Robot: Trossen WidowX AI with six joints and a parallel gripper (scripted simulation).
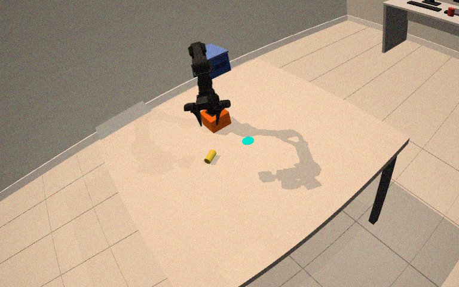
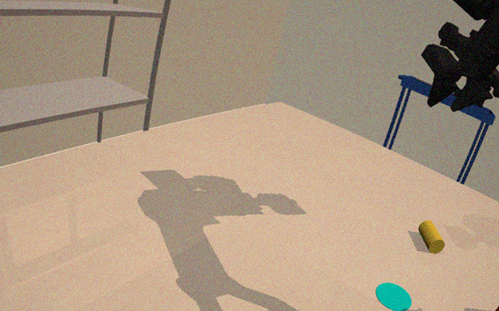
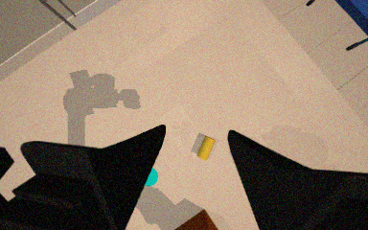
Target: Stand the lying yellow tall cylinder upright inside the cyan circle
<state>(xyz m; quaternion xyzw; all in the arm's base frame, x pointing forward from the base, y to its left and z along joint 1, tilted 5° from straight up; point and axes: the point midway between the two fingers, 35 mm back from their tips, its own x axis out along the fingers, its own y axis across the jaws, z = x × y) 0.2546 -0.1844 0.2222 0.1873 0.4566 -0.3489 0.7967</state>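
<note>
The yellow tall cylinder is 23 cm below my gripper tip, 8 cm behind it and 1 cm to the left of it. Also, from my gripper tip: cyan circle 25 cm below, 21 cm to the left, 3 cm behind.
</note>
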